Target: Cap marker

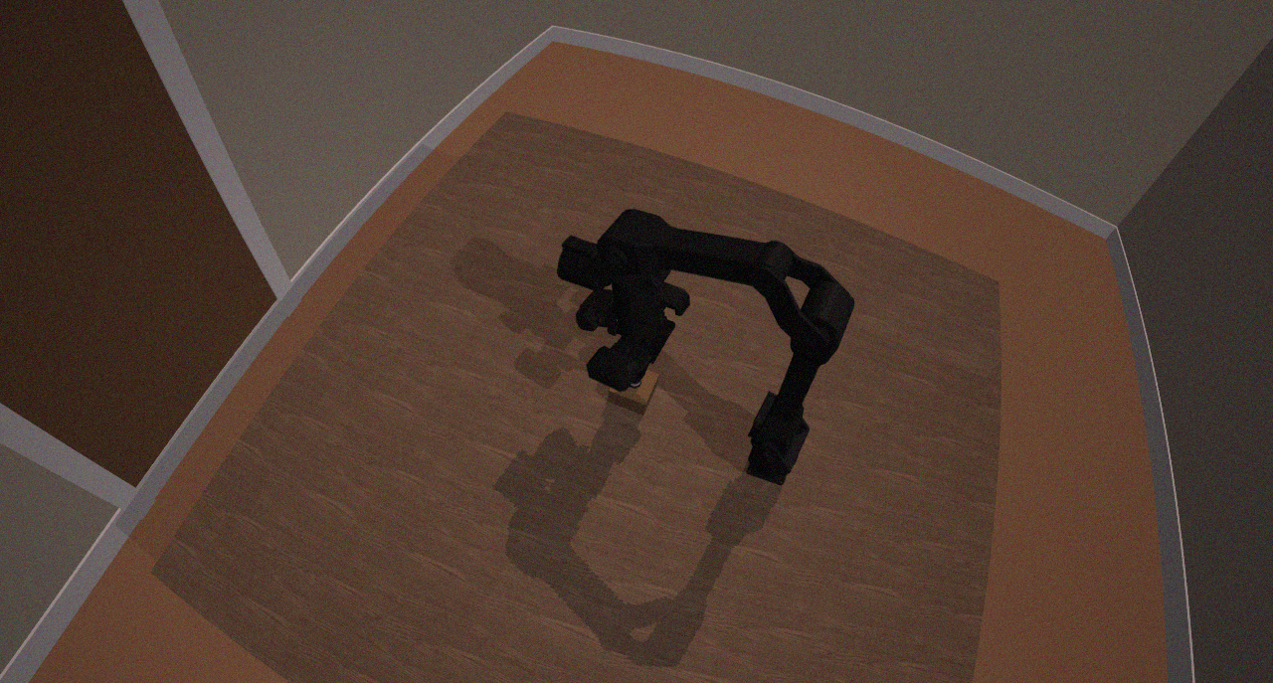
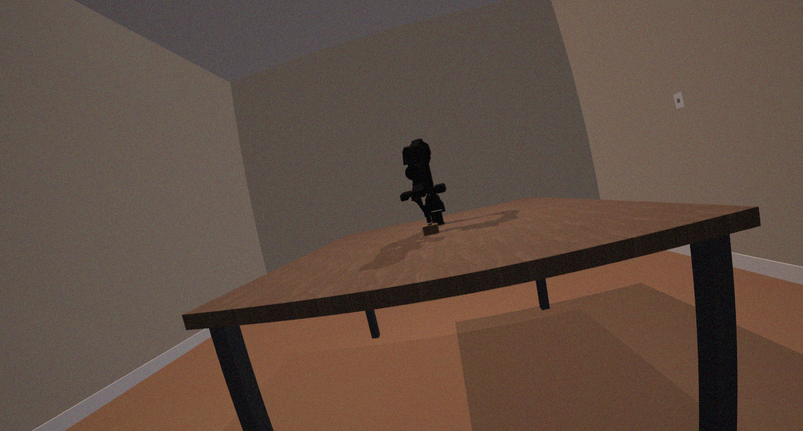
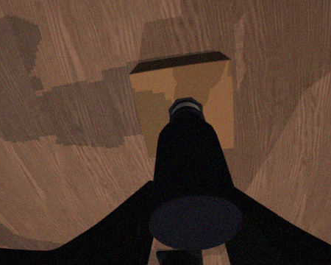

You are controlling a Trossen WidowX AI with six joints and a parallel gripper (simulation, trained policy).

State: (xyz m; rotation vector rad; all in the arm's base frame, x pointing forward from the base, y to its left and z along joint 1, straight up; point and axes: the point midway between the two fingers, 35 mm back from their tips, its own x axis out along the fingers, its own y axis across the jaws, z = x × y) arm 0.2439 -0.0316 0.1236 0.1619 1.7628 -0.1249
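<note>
My gripper tip is 1 cm short of the dark marker and 2 cm above it. Round my gripper tip: tan holder block 1 cm ahead, 7 cm below; then dark cap 1 cm ahead, 1 cm above.
</note>
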